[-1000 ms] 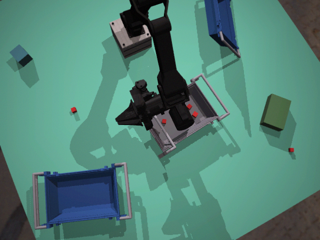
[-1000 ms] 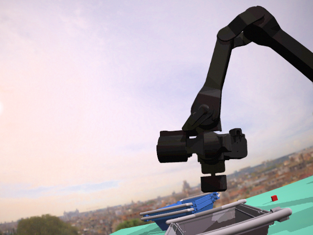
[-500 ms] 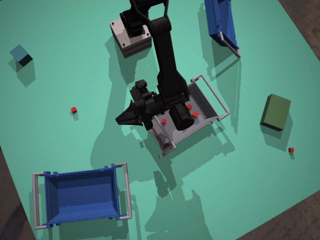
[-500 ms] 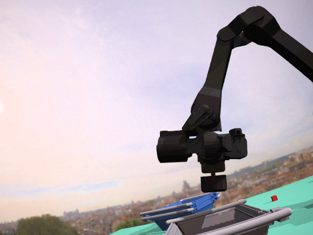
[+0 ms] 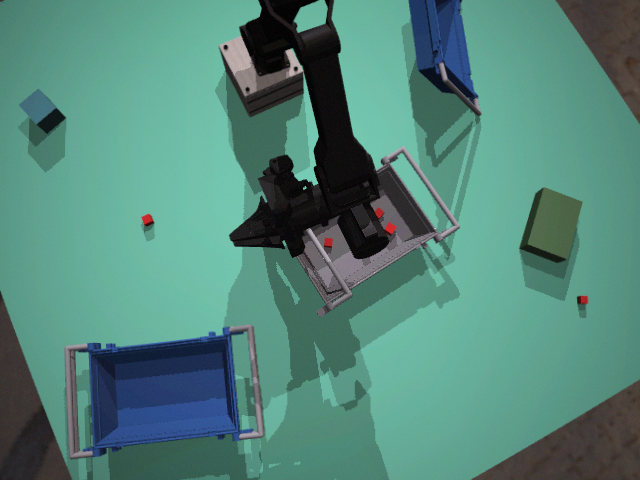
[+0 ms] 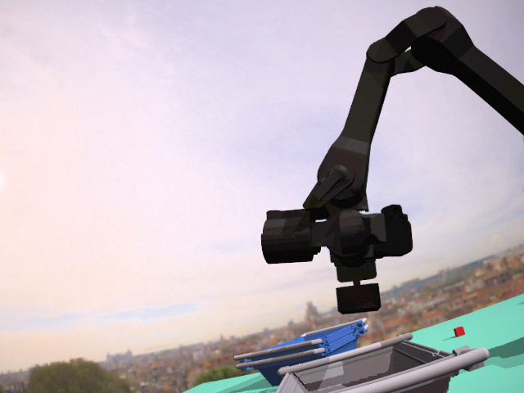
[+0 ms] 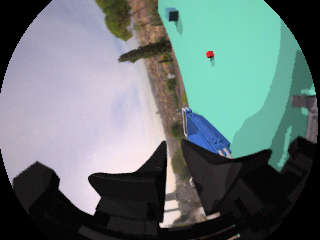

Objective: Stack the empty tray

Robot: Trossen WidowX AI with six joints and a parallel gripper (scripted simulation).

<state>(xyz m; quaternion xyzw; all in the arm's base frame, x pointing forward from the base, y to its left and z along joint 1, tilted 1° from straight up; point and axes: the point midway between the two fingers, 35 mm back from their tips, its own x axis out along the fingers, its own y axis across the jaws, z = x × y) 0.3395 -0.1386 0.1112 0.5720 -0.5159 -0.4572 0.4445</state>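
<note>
The blue tray lies 530 mm to the left of my gripper tip, 290 mm behind it and 120 mm below it. From my gripper tip the other things lie so: blue-grey cube: 430 mm behind, 280 mm to the right, 180 mm below; green box: 570 mm to the left, 180 mm below, 140 mm ahead.
</note>
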